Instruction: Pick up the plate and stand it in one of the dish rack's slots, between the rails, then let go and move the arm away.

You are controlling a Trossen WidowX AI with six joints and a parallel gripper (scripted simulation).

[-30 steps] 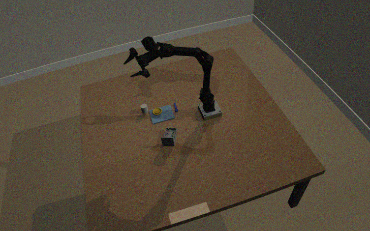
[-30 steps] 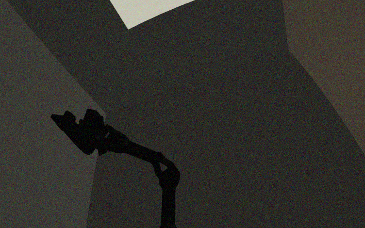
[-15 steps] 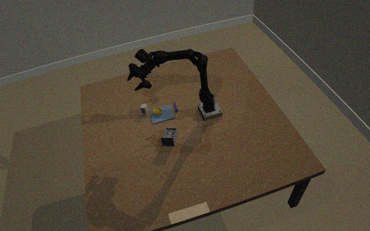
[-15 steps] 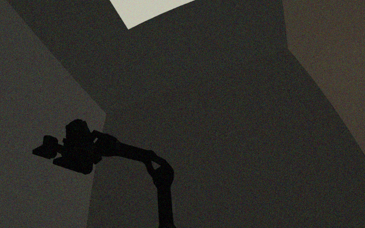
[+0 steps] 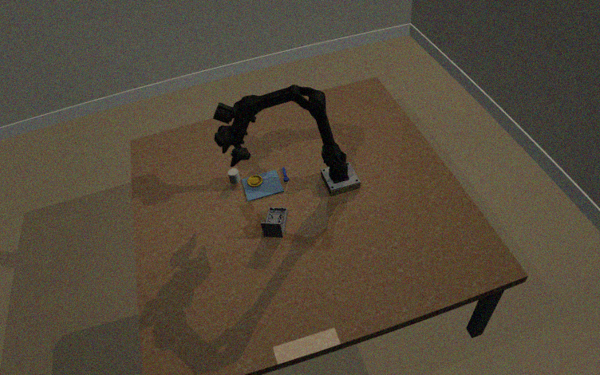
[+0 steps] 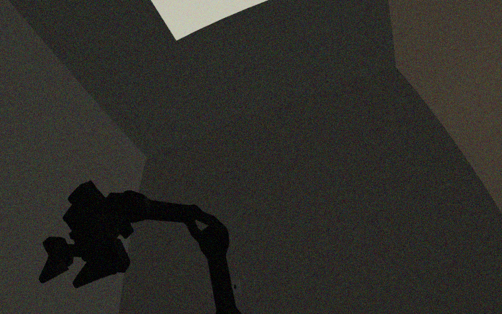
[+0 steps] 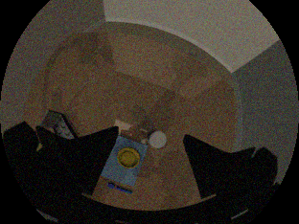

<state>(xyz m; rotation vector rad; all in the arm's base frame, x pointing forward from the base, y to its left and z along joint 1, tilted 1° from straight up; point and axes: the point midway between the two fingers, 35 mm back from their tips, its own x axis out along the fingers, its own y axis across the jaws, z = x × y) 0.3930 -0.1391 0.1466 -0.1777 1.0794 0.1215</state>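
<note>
Now: the yellow plate 14 cm below my gripper tip, 8 cm behind it and 1 cm to the left of it. From my gripper tip the other things lie so: light blue mat (16 cm below, 11 cm behind, 4 cm to the left); white cup (13 cm below, 4 cm to the right, 1 cm behind); blue spoon (21 cm behind, 15 cm below, 2 cm to the left).
</note>
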